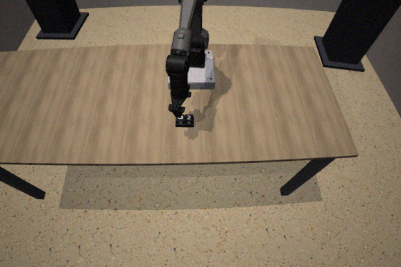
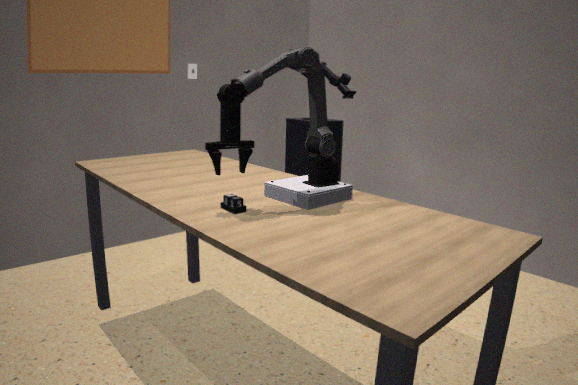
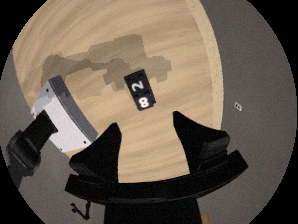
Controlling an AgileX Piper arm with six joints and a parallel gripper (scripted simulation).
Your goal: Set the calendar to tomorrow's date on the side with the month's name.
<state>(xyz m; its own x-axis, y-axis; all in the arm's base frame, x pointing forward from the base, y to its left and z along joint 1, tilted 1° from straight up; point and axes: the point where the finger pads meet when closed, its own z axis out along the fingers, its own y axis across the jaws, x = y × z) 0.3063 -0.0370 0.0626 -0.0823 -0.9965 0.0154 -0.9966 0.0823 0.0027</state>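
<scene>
My hand is 20 mm to the right of the black calendar tray and 100 mm above it.
</scene>
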